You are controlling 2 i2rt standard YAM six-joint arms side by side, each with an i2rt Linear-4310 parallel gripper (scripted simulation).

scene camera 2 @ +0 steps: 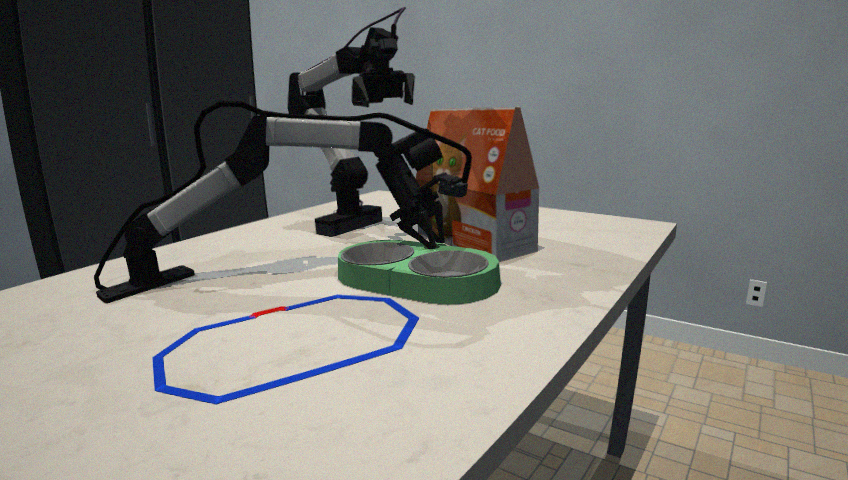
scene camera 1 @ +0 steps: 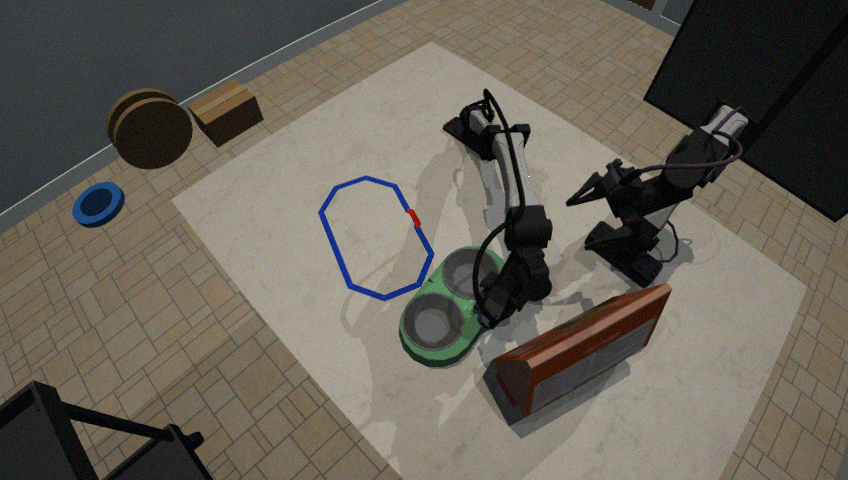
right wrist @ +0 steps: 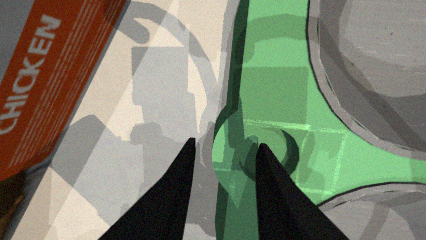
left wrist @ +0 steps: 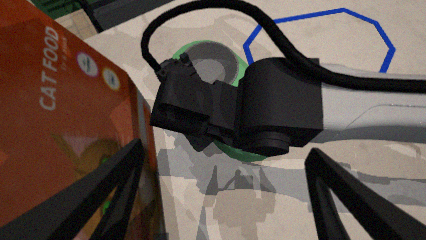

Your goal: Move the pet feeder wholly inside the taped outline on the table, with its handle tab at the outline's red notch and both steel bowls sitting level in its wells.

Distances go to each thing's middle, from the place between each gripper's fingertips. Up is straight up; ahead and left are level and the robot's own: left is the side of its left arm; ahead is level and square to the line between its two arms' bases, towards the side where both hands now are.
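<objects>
Counting from my right hand [scene camera 2: 438, 246], I find the green pet feeder [scene camera 2: 396, 279] 80 mm to the right, 20 mm ahead and 40 mm below. The orange cat food bag [left wrist: 74, 108] is 180 mm to the left of that same right hand, 40 mm behind it and 100 mm above it.
As for my left gripper [scene camera 1: 575, 225], it is 150 mm to the right of the orange cat food bag, 110 mm short of it and 180 mm above it. The green pet feeder, counted from my left hand, is 160 mm ahead, 110 mm to the right and 320 mm below.
</objects>
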